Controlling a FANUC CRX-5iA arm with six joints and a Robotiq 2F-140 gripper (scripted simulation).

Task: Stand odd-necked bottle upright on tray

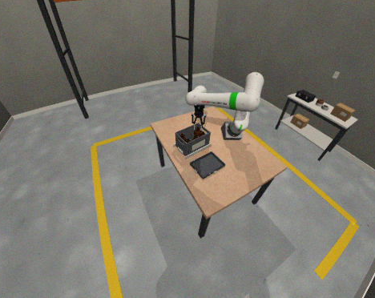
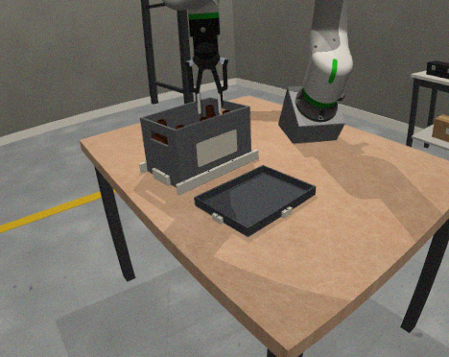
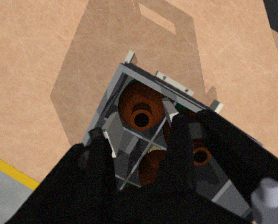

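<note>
Right now the bottle is 8 cm below my hand. Round my hand: dark tray 32 cm to the left, 16 cm below, 11 cm ahead; then dark grey crate 9 cm below, 9 cm ahead, 5 cm to the left.
</note>
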